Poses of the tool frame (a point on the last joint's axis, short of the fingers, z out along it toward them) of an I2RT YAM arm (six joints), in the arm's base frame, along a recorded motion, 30 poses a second.
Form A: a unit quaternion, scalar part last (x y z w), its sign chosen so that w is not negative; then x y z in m.
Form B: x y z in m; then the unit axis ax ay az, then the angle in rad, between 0 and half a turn. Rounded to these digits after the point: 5 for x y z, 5 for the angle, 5 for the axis.
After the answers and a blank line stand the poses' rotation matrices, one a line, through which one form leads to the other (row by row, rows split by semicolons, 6 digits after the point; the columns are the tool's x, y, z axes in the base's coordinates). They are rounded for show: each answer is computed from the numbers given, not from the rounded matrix.
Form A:
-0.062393 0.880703 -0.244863 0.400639 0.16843 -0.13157 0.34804
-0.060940 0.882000 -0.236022 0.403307 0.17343 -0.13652 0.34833
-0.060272 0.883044 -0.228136 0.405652 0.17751 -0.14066 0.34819
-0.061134 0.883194 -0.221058 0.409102 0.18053 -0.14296 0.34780
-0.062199 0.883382 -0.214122 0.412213 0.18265 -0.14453 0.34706
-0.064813 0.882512 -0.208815 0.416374 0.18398 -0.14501 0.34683
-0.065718 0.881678 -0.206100 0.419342 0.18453 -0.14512 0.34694
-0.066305 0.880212 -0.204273 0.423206 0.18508 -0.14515 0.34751
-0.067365 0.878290 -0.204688 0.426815 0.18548 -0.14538 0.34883
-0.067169 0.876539 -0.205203 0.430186 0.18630 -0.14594 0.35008
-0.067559 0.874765 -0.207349 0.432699 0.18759 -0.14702 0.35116
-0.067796 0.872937 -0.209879 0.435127 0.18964 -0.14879 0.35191
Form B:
0.16843 -0.13157 0.34804 -0.06810 0.96122 -0.26725 2.31716
0.17343 -0.13652 0.34833 -0.06660 0.96387 -0.25793 2.31134
0.17751 -0.14066 0.34819 -0.06594 0.96610 -0.24959 2.30621
0.18053 -0.14296 0.34780 -0.06700 0.96790 -0.24226 2.29865
0.18265 -0.14453 0.34706 -0.06827 0.96959 -0.23502 2.29183
0.18398 -0.14501 0.34683 -0.07129 0.97065 -0.22967 2.28269
0.18453 -0.14512 0.34694 -0.07239 0.97119 -0.22703 2.27615
0.18508 -0.14515 0.34751 -0.07318 0.97150 -0.22546 2.26763
0.18548 -0.14538 0.34883 -0.07449 0.97120 -0.22634 2.25966
0.18630 -0.14594 0.35008 -0.07441 0.97098 -0.22731 2.25220
0.18759 -0.14702 0.35116 -0.07494 0.97030 -0.22999 2.24662
0.18964 -0.14879 0.35191 -0.07530 0.96953 -0.23310 2.24123

-0.671191 0.086304 0.736243; -0.306103 0.872298 -0.381309; -0.675132 -0.481297 -0.559061
-0.667260 0.082880 0.740199; -0.297877 0.881160 -0.367188; -0.682667 -0.465498 -0.563274
-0.663627 0.078642 0.743918; -0.291534 0.888642 -0.354010; -0.688917 -0.451808 -0.566800
-0.657796 0.072884 0.749661; -0.288857 0.894792 -0.340454; -0.695604 -0.440494 -0.567538
-0.652424 0.066637 0.754919; -0.286419 0.900566 -0.327024; -0.701647 -0.429581 -0.568465
-0.644864 0.059494 0.761979; -0.288287 0.904391 -0.314591; -0.707843 -0.422537 -0.566058
-0.639667 0.056969 0.766538; -0.288737 0.906408 -0.308311; -0.712360 -0.418544 -0.563350
-0.633001 0.056174 0.772110; -0.289624 0.907752 -0.303486; -0.717933 -0.415728 -0.558339
-0.626582 0.056396 0.777313; -0.293060 0.907130 -0.302046; -0.722157 -0.417056 -0.551863
-0.620857 0.058798 0.781716; -0.294303 0.906760 -0.301946; -0.726583 -0.417527 -0.545664
-0.616415 0.061243 0.785036; -0.297636 0.904884 -0.304298; -0.729003 -0.421229 -0.539556
-0.612136 0.064285 0.788135; -0.301011 0.902709 -0.307423; -0.731219 -0.425422 -0.533231

